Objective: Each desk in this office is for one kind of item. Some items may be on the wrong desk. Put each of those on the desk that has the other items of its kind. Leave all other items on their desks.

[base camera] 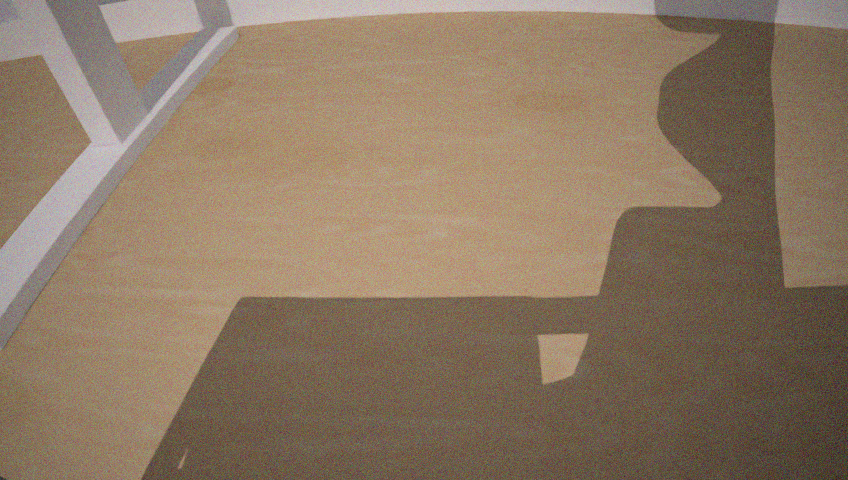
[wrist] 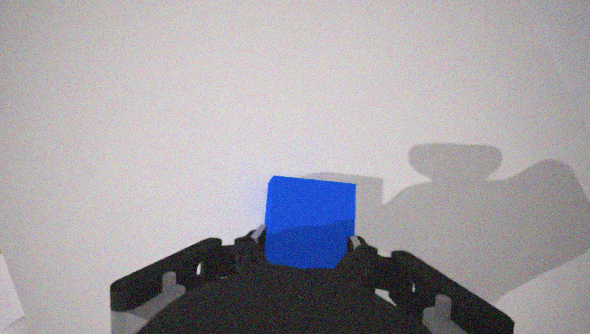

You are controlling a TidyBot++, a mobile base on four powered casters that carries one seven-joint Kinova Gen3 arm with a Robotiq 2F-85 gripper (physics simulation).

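Places are measured from the arm's base along level axes (x back, y right, z up), in millimetres.
Pixels of known places: gripper, fingertip midpoint: (wrist: 305,238).
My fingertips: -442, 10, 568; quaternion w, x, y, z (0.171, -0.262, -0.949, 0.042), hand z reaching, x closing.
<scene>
Behind a point stands the place of what it marks, as x, y, z.
A blue block (wrist: 311,210) @[-450, -13, 599] stands on a white desk top (wrist: 150,125) @[-374, -134, 554] in the wrist view, low and near the middle. My gripper (wrist: 305,238) @[-442, 10, 568] is shut on the blue block, with one fingertip against its left side and one against its right side. The lower part of the block is hidden behind the gripper's dark body. No item shows in the base camera view, and the gripper does not show there.
In the base camera view, a white desk frame (base camera: 65,199) @[-496, -485, -371] stands on the wooden floor (base camera: 386,148) @[-593, -88, -396] at the left. Shadows of the robot lie on the floor and on the desk top. A pale wall runs along the far edge of the floor.
</scene>
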